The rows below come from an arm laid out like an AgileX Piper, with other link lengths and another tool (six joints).
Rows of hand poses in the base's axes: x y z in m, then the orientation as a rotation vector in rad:
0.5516 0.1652 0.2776 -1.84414 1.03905 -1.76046
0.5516 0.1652 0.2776 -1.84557 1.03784 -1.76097
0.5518 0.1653 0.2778 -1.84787 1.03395 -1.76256
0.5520 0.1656 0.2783 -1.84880 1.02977 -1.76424
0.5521 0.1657 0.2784 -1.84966 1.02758 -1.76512
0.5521 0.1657 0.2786 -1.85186 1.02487 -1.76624
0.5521 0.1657 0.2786 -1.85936 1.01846 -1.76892
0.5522 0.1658 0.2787 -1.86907 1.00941 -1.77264
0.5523 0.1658 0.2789 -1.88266 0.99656 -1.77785
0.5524 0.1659 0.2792 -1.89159 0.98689 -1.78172
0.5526 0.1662 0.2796 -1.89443 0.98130 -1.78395
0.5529 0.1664 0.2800 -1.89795 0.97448 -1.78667
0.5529 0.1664 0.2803 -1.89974 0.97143 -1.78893
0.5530 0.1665 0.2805 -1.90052 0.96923 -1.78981
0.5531 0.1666 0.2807 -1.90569 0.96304 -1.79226
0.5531 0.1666 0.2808 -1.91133 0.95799 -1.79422
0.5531 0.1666 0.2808 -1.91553 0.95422 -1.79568
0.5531 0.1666 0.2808 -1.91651 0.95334 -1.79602
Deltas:
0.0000 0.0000 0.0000 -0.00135 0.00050 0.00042
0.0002 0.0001 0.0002 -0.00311 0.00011 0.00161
0.0002 0.0003 0.0005 -0.00252 -0.00090 0.00190
0.0001 0.0001 0.0001 -0.00152 -0.00022 0.00095
0.0000 0.0000 0.0002 -0.00249 0.00047 0.00104
0.0000 0.0000 0.0000 -0.00713 0.00264 0.00216
0.0001 0.0001 0.0001 -0.00958 0.00317 0.00314
0.0001 0.0000 0.0002 -0.01348 0.00441 0.00442
0.0001 0.0001 0.0003 -0.00944 0.00250 0.00346
0.0002 0.0003 0.0004 -0.00423 -0.00007 0.00229
0.0003 0.0002 0.0004 -0.00520 -0.00004 0.00277
0.0000 0.0000 0.0003 -0.00310 -0.00017 0.00070
0.0001 0.0001 0.0002 -0.00149 -0.00024 0.00094
0.0001 0.0001 0.0002 -0.00577 0.00127 0.00222
0.0000 0.0000 0.0001 -0.00545 0.00198 0.00160
0.0000 0.0000 0.0000 -0.00406 0.00148 0.00119
0.0000 0.0000 0.0000 -0.00095 0.00035 0.00028

